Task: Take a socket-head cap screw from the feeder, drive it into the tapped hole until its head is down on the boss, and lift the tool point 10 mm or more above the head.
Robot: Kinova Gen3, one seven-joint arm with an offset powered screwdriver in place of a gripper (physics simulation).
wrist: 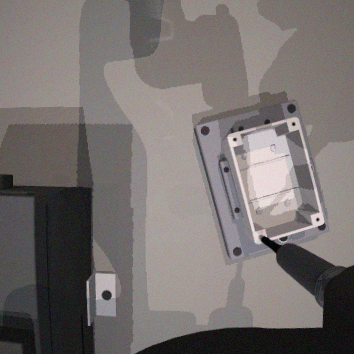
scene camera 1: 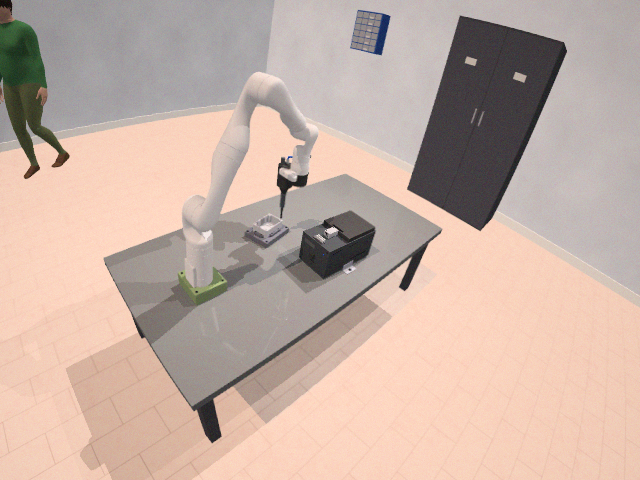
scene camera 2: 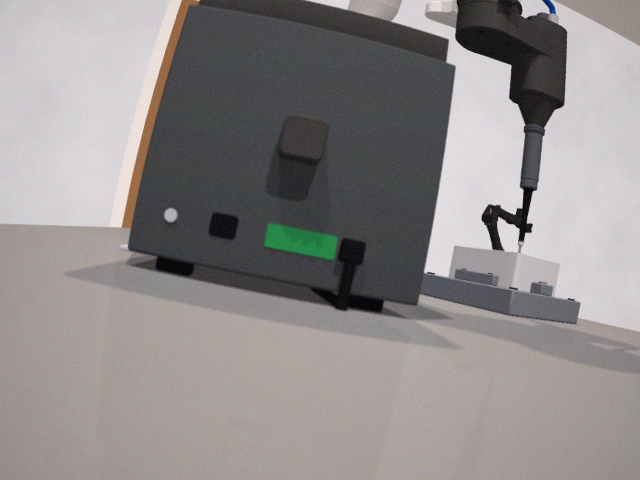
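Observation:
My screwdriver tip (scene camera 1: 281,217) (scene camera 2: 521,240) (wrist: 263,239) points down at a near corner of the open light box. A small pale screw (scene camera 2: 520,247) sits on the bit end, upright, its lower end at the box's top edge; whether it has entered the hole cannot be told. The box (scene camera 2: 483,260) (wrist: 295,231) has a holed boss in each corner; the bit covers the one under it in the wrist view. The box sits on a grey plate (scene camera 1: 256,238) (scene camera 2: 480,297) (wrist: 215,175). The dark feeder (scene camera 1: 336,253) (scene camera 2: 232,103) (wrist: 62,240) stands beside it.
A pale bracket (scene camera 1: 349,269) (wrist: 106,295) is at the feeder's foot. A black jointed object (scene camera 2: 493,222) shows behind the box. The arm's green base (scene camera 1: 202,290) stands on the grey table (scene camera 1: 242,330). A person in green (scene camera 1: 20,56) is beyond the table, and a dark cabinet (scene camera 1: 485,118) stands by the wall.

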